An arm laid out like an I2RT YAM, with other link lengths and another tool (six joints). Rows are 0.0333 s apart.
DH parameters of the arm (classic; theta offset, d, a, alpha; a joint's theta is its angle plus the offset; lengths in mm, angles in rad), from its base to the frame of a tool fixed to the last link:
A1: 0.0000 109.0 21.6 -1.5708
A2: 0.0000 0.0 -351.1 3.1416
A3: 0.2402 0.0 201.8 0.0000
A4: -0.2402 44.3 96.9 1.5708
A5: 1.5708 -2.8 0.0 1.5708
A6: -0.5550 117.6 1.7 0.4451
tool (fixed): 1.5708 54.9 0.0 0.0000
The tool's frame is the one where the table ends.
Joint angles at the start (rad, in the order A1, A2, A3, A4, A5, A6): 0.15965 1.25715 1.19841 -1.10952 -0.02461 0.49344
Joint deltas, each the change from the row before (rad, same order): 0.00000 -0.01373 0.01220 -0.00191 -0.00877 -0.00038; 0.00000 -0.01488 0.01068 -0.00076 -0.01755 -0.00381; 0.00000 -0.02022 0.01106 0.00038 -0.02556 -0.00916; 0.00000 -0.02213 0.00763 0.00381 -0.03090 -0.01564; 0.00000 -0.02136 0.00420 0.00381 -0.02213 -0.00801; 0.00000 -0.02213 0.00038 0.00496 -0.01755 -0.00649; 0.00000 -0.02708 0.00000 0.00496 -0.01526 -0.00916; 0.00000 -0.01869 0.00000 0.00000 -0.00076 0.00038; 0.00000 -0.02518 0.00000 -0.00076 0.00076 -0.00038; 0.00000 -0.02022 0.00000 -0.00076 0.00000 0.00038; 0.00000 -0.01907 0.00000 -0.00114 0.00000 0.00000
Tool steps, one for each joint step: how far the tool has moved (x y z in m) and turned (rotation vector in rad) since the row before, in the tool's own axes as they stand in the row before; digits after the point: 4 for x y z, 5 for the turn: -0.0051 0.0015 -0.0045 -0.00703 -0.02451 0.00216; -0.0050 0.0031 -0.0046 -0.01647 -0.02585 0.00248; -0.0060 0.0047 -0.0059 -0.02582 -0.03331 -0.00006; -0.0059 0.0059 -0.0059 -0.03336 -0.03587 -0.00483; -0.0045 0.0045 -0.0054 -0.02234 -0.03112 -0.00206; -0.0034 0.0038 -0.0053 -0.01769 -0.02885 -0.00295; -0.0037 0.0038 -0.0066 -0.01663 -0.03314 -0.00768; -0.0016 0.0010 -0.0049 0.00007 -0.01841 -0.00297; -0.0019 0.0011 -0.0066 0.00129 -0.02385 -0.00542; -0.0015 0.0010 -0.0053 0.00078 -0.01908 -0.00344; -0.0013 0.0010 -0.0051 0.00057 -0.01758 -0.00348
